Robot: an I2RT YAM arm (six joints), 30 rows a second.
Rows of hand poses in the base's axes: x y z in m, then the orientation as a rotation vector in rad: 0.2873 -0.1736 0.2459 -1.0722 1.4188 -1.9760; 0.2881 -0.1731 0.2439 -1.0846 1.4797 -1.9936; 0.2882 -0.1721 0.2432 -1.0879 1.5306 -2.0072; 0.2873 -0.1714 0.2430 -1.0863 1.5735 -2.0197; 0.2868 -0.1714 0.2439 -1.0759 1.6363 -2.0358; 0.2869 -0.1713 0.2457 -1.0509 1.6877 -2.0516; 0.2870 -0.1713 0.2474 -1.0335 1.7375 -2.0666; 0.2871 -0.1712 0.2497 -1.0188 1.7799 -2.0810; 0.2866 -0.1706 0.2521 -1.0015 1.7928 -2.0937; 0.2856 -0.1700 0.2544 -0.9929 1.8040 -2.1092; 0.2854 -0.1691 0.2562 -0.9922 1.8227 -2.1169
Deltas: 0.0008 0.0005 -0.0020 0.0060 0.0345 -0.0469; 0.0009 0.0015 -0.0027 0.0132 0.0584 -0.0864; 0.0000 0.0022 -0.0029 0.0195 0.0757 -0.1210; -0.0005 0.0022 -0.0020 0.0317 0.0959 -0.1713; -0.0004 0.0023 -0.0002 0.0443 0.1019 -0.2165; -0.0003 0.0023 0.0015 0.0540 0.1127 -0.2593; -0.0002 0.0024 0.0038 0.0606 0.1224 -0.2968; -0.0007 0.0030 0.0062 0.0611 0.1176 -0.3150; -0.0017 0.0036 0.0085 0.0568 0.1179 -0.3324; -0.0019 0.0045 0.0103 0.0569 0.1262 -0.3489
